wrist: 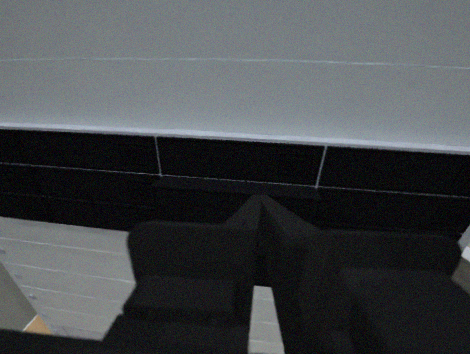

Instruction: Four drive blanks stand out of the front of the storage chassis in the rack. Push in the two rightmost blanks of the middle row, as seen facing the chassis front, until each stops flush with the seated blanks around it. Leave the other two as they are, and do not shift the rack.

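Frame: origin at the arm's base, x ahead, y left, z up, level; metres.
Seen in the pictures: gripper, fingertip midpoint: [258,201].
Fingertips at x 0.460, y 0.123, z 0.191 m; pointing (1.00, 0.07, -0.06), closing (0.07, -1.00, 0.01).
Note:
Pixels of each thing's top centre, then the offset from my fingertips to it. "*": a spot on its surface instead. Level surfaces: height alone.
- storage chassis, surface spot: [80,152] * dx +0.013, dy +0.130, dz +0.020 m
- middle-row blank, middle of its top: [240,161] dx +0.060, dy +0.017, dz +0.005 m
- tan surface, its level: dz -0.412 m
The black front of the storage chassis [80,152] crosses the wrist view in rows split by thin pale lines. My gripper [258,201] is shut and empty, with its tips at the front of a middle-row blank [200,207]. Contact itself is hard to tell. A thin strip of this blank's top face shows, so it stands slightly out from the blanks around it. The middle-row blank to its right [390,210] and the one to its left [80,187] look level with the front. The fingers hide much of the lower row, and the other proud blanks cannot be made out.
Pale grey panels [235,95] with a bright lower edge lie above the chassis. Light ribbed panels [75,255] lie below it, with small round fasteners at their left side. A tan surface [38,326] shows at the lower left. A pale object [465,267] shows at the right edge.

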